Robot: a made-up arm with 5 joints.
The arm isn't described. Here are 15 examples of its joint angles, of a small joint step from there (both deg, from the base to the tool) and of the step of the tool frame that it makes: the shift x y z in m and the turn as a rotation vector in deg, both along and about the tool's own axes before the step.
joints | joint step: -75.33 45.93 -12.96 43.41 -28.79 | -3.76 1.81 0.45 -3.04 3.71
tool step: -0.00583 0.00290 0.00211 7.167 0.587 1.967
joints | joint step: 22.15 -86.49 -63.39 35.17 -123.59 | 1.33 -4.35 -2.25 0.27 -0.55
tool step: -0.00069 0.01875 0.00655 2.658 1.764 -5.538
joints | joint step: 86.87 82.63 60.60 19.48 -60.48 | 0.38 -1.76 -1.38 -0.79 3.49
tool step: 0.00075 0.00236 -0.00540 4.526 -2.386 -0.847
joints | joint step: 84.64 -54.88 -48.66 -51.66 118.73 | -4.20 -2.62 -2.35 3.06 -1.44
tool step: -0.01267 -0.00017 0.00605 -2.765 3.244 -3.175
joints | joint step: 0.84 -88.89 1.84 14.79 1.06 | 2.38 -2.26 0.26 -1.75 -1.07
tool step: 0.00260 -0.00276 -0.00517 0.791 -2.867 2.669
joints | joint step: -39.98 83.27 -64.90 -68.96 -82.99 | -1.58 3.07 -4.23 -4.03 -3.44
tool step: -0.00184 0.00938 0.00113 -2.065 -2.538 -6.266
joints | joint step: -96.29 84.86 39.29 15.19 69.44 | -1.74 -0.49 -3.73 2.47 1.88
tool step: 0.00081 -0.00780 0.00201 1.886 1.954 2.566
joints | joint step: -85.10 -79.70 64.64 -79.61 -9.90 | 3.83 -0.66 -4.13 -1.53 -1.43
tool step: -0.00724 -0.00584 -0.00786 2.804 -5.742 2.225
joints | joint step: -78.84 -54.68 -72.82 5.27 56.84 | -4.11 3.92 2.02 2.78 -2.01
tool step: 0.00034 0.02268 0.00769 -2.503 2.349 -9.988
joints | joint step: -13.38 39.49 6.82 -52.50 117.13 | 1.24 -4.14 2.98 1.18 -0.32
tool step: -0.00280 -0.00087 0.00639 0.081 0.713 -1.020
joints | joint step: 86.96 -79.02 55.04 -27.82 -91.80 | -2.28 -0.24 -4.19 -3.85 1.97
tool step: -0.00738 0.01257 -0.00646 3.540 -2.061 -7.307
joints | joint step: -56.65 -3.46 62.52 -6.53 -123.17 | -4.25 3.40 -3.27 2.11 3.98
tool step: -0.00096 -0.00694 0.00415 5.379 3.510 4.990
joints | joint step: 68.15 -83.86 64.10 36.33 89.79 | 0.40 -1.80 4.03 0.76 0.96
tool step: 0.00025 0.00718 -0.00315 2.015 -0.728 -2.279
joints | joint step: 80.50 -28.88 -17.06 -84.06 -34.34 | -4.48 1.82 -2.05 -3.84 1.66
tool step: -0.00278 0.00424 -0.00509 -1.663 -4.726 1.798
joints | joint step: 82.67 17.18 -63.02 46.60 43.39 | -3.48 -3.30 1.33 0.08 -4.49
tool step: 0.00879 0.00017 -0.01018 -3.538 -4.690 -1.192
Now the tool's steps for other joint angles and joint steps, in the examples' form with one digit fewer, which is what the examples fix.
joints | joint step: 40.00 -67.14 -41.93 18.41 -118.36 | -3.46 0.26 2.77 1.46 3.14
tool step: 0.0035 -0.0063 -0.0005 -2.00 -0.17 4.03
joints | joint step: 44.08 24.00 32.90 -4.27 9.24 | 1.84 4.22 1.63 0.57 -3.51
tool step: -0.0039 0.0076 0.0122 -4.59 5.02 -4.62
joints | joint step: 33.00 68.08 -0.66 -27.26 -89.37 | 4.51 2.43 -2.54 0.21 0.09
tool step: -0.0008 -0.0047 -0.0085 -2.65 -3.54 0.56
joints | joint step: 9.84 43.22 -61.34 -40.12 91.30 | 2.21 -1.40 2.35 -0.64 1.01
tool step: -0.0032 0.0023 0.0058 2.77 1.41 0.30
